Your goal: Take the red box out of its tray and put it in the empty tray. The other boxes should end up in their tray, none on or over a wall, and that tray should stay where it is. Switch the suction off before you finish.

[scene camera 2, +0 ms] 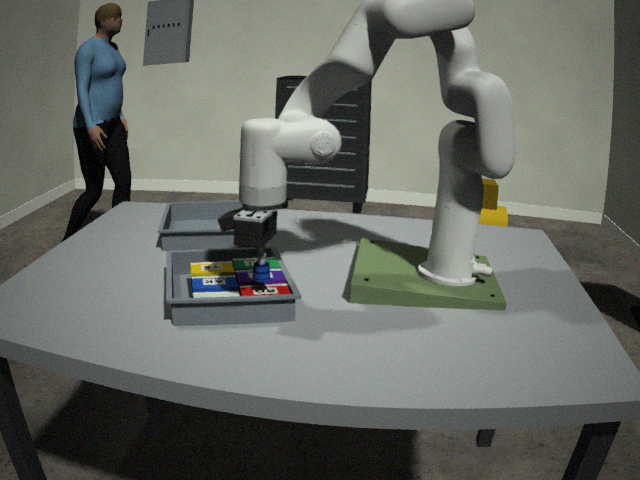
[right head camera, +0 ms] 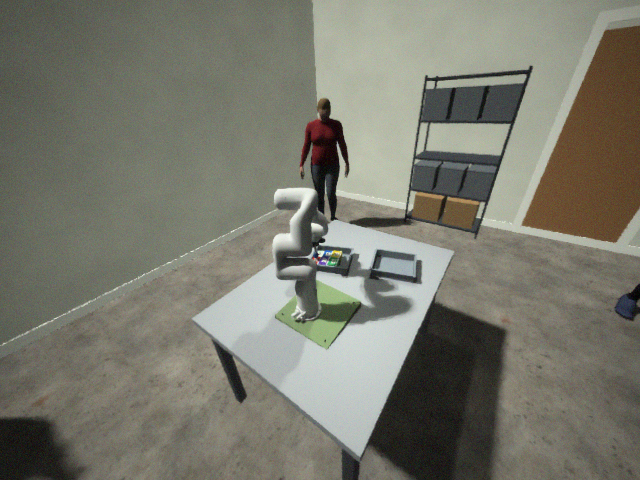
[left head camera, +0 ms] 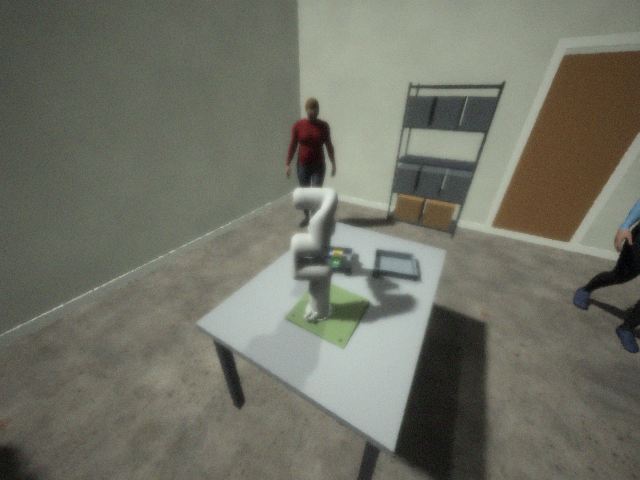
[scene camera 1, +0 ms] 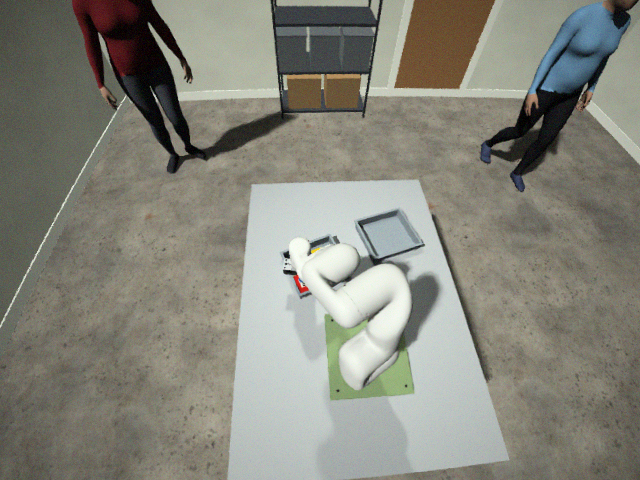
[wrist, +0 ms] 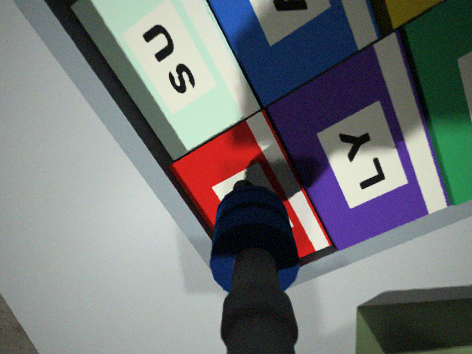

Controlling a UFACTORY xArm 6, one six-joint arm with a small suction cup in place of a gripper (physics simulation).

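Frame: origin at the arm's base, x ahead, y left, z up, level; millimetres.
Where they show: hand at its tool point: [scene camera 2: 261,278] [right head camera: 315,256] [wrist: 251,218]; arm's base at its link origin: [scene camera 2: 447,275] [right head camera: 308,310] [left head camera: 319,310].
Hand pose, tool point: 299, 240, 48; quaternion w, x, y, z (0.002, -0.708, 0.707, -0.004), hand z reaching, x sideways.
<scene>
Each offset is from my tool point to the top centre of the thing, as dx, dy, dz. "*": to the spot under its first point. Level surfaces: height alone.
The red box {-5, -2, -22} [scene camera 1: 298,283] [scene camera 2: 284,290] [wrist: 207,156] lies flat in a corner of its grey tray {+87, -47, -17} [right head camera: 336,270] [scene camera 2: 232,313] [wrist: 120,130]. My blue suction cup [scene camera 2: 262,272] [wrist: 255,220] is over the red box, seemingly a little above it, with nothing hanging from it. It hides part of the red box's label in the wrist view. The purple box {+21, -51, -15} [scene camera 2: 276,277] [wrist: 345,225] and the mint box {+68, +37, -31} [wrist: 200,120] adjoin the red one. Blue {+94, -12, -24} [scene camera 2: 199,285] [wrist: 285,75], green {* +14, -104, -14} [scene camera 2: 273,264] [wrist: 440,150] and yellow {* +145, -44, -19} [scene camera 2: 196,268] boxes share the tray. The empty tray {+277, -369, -17} [scene camera 1: 398,252] [scene camera 2: 196,241] stands apart.
The green base plate [scene camera 1: 336,366] [scene camera 2: 392,299] carries the arm on the table {dz -67} [scene camera 1: 289,413] [scene camera 2: 320,356]. Both trays' raised walls face each other across a narrow gap. A person in red [scene camera 1: 124,46] and a person in blue [scene camera 1: 573,51] [scene camera 2: 103,77] stand beyond the table.
</scene>
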